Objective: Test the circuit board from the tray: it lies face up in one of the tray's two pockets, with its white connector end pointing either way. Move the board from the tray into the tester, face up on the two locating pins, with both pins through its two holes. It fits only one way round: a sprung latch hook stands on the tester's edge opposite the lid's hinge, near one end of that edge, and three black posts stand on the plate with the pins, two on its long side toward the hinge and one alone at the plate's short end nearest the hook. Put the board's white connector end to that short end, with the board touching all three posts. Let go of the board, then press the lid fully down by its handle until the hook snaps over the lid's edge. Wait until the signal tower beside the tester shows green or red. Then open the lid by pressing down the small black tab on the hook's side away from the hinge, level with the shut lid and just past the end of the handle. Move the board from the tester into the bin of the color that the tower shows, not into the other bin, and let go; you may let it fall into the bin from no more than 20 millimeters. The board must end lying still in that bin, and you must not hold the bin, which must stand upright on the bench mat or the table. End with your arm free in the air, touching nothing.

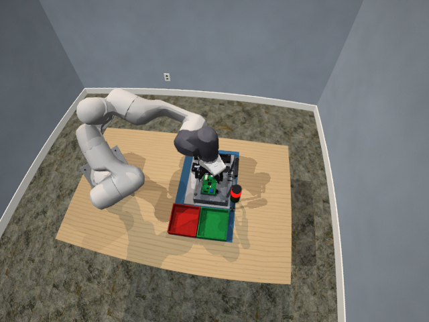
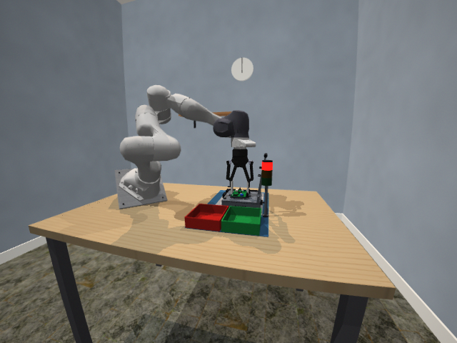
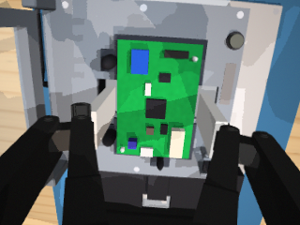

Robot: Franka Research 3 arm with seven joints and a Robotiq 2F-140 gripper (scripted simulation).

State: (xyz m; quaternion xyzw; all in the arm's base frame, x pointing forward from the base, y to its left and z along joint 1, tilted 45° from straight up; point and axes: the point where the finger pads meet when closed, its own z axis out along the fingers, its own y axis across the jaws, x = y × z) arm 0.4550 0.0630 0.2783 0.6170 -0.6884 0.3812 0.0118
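Now: hand 20 mm above the green circuit board. The rest, counted from my hand: tester plate: 10 mm ahead, 30 mm below; clear lid: 110 mm ahead, 30 mm to the right, 90 mm above; green bin: 10 mm behind, 200 mm to the right, 80 mm below.
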